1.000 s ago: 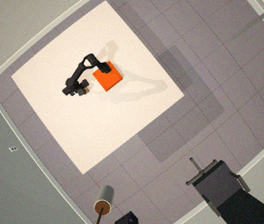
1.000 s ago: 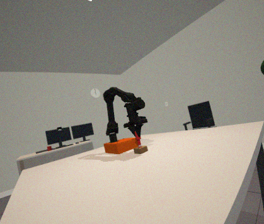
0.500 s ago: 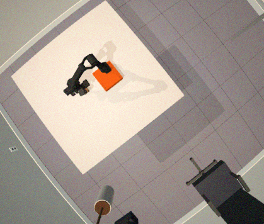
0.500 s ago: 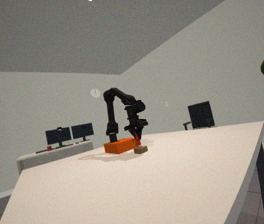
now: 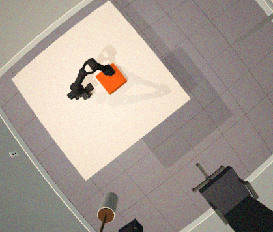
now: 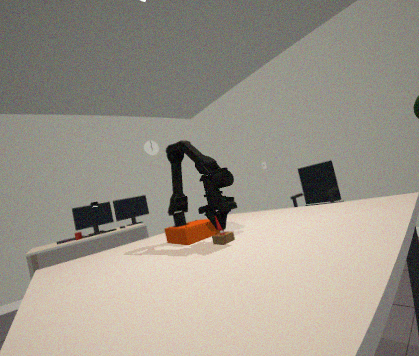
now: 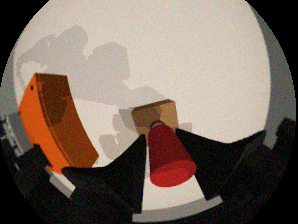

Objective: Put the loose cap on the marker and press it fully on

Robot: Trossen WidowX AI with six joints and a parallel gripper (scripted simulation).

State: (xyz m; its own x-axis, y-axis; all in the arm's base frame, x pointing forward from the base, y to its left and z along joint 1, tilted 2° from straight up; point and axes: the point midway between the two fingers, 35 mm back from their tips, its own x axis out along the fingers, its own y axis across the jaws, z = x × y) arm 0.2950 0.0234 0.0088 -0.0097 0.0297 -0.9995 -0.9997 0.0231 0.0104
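Now: the red cap 30 mm above my gripper tip. From my gripper tip the other things lie so: holder block (30 mm below).
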